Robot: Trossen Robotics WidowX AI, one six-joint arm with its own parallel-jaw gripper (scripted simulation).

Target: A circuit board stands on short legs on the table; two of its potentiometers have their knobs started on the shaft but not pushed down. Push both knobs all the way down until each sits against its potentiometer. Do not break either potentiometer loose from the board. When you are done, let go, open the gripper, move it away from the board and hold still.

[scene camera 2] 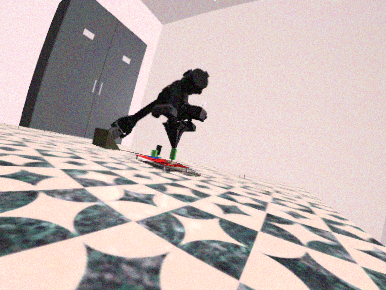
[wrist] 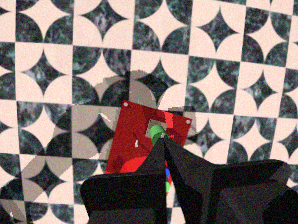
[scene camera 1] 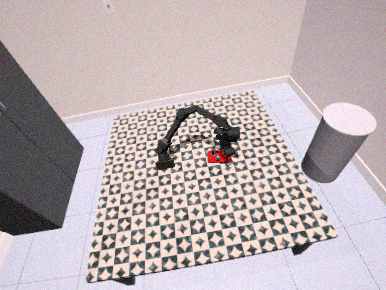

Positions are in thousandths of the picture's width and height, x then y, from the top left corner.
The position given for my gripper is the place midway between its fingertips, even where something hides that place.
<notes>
I see my gripper (scene camera 2: 449, 512).
My gripper also shows in the wrist view (wrist: 545, 632).
</notes>
